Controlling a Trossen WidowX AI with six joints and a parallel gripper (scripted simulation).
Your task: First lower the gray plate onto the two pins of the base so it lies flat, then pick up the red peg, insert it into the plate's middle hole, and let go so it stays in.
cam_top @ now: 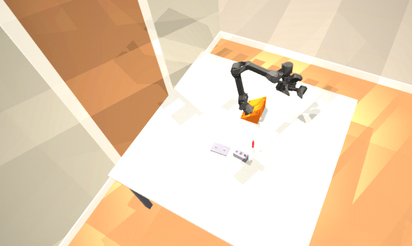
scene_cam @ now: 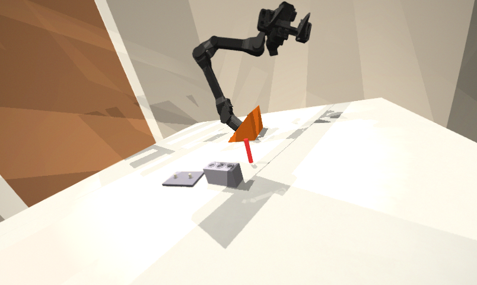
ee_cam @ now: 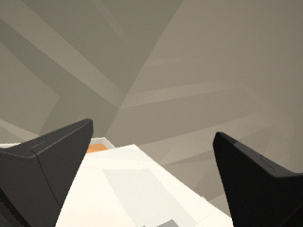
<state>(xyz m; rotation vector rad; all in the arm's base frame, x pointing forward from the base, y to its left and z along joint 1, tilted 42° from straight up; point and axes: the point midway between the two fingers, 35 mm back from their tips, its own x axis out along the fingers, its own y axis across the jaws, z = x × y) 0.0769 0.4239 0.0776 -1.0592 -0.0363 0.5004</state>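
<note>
My gripper tip is now 27 cm short of the gray plate, 24 cm to the left of it and 36 cm above it. Round my gripper tip: red peg (17 cm ahead, 19 cm to the right, 36 cm below).
</note>
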